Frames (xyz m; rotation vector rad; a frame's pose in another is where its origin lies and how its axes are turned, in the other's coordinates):
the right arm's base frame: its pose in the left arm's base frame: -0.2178 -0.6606 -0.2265 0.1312 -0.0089 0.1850
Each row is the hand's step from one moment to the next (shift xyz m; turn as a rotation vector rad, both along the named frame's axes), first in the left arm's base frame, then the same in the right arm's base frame.
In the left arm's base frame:
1: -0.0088 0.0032 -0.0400 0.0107 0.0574 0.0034
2: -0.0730 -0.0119 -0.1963 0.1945 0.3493 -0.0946
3: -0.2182 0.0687 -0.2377 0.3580 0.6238 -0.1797
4: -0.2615 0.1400 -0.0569 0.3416 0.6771 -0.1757
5: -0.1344 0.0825 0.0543 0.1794 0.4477 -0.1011
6: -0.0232 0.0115 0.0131 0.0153 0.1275 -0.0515
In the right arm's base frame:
1: -0.0089 -0.0004 -0.0401 0.0211 0.0544 -0.0041
2: -0.0780 -0.0235 -0.1933 0.2531 0.2923 -0.1389
3: -0.2069 0.0764 -0.2454 0.4622 0.5187 -0.2586
4: -0.2326 0.1772 -0.0756 0.4559 0.5742 -0.2617
5: -0.1159 0.1121 0.0426 0.2561 0.3902 -0.1582
6: -0.0204 0.0172 0.0114 0.0373 0.1148 -0.0677

